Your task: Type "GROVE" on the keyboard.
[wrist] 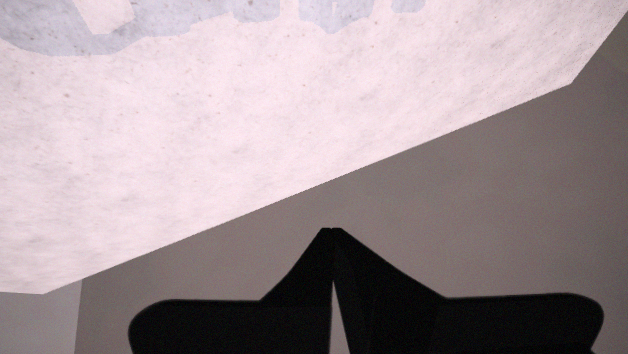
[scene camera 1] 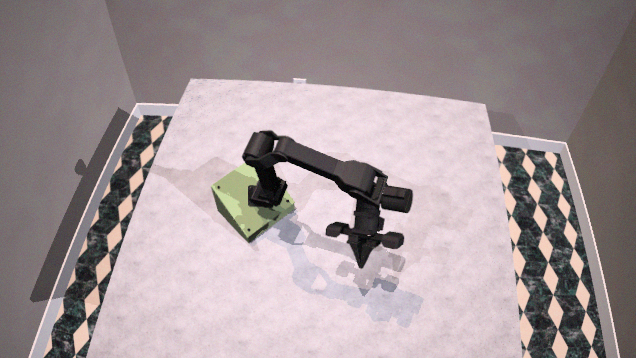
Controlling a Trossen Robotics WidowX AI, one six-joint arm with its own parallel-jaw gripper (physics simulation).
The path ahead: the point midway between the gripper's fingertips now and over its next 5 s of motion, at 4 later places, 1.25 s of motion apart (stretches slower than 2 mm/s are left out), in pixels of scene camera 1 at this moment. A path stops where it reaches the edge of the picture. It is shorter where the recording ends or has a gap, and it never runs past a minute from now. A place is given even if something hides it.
My gripper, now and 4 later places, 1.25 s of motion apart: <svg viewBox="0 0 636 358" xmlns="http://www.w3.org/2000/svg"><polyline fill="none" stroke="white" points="361,268 360,266 360,264 360,261 364,212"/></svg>
